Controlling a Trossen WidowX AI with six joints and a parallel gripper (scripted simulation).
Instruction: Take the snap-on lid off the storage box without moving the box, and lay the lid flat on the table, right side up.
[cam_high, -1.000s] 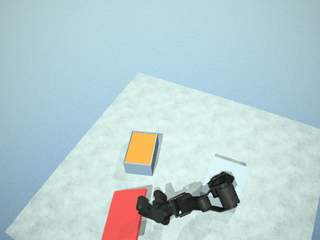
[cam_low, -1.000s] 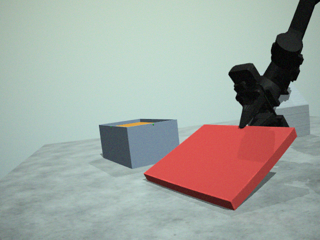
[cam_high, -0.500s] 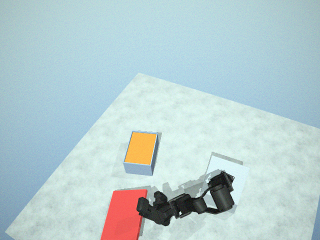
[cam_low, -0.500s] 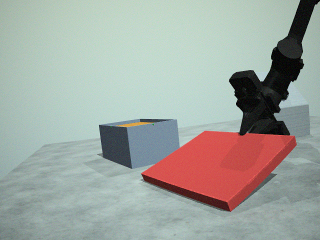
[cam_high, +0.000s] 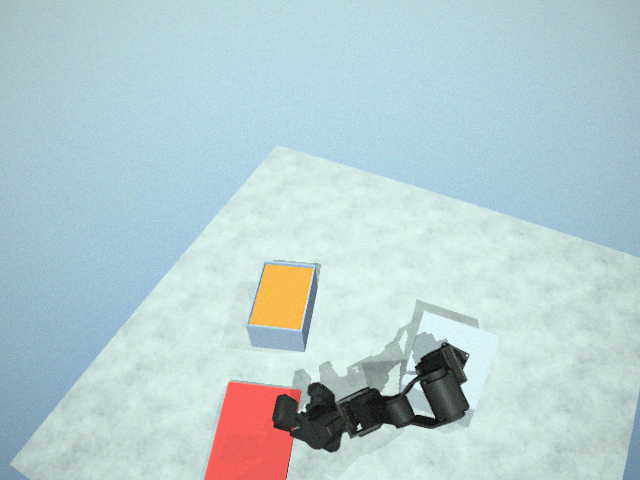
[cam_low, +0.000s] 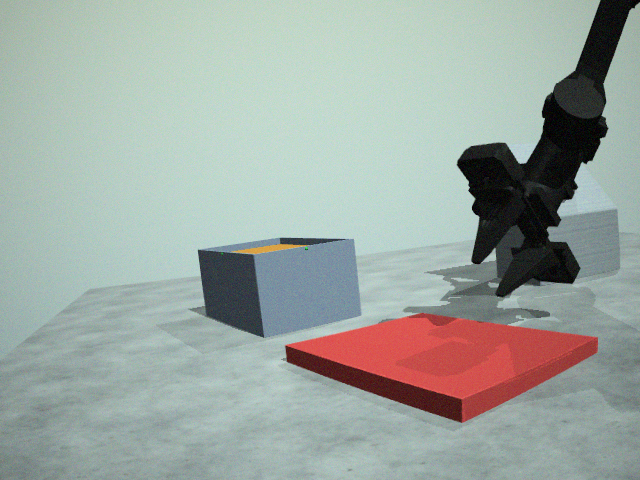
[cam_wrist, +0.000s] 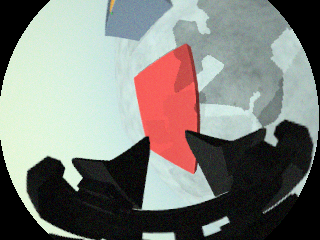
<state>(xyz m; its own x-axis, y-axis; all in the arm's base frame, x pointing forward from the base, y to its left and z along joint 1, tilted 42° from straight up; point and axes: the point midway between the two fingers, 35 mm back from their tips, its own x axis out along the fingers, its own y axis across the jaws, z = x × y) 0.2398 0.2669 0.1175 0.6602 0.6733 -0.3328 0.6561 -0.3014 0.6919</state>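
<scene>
My gripper tip is 7 cm short of the red lid, 3 cm to the right of it and 4 cm above it. Round my gripper tip: blue-grey storage box 19 cm ahead, 30 cm to the right, 1 cm below.
</scene>
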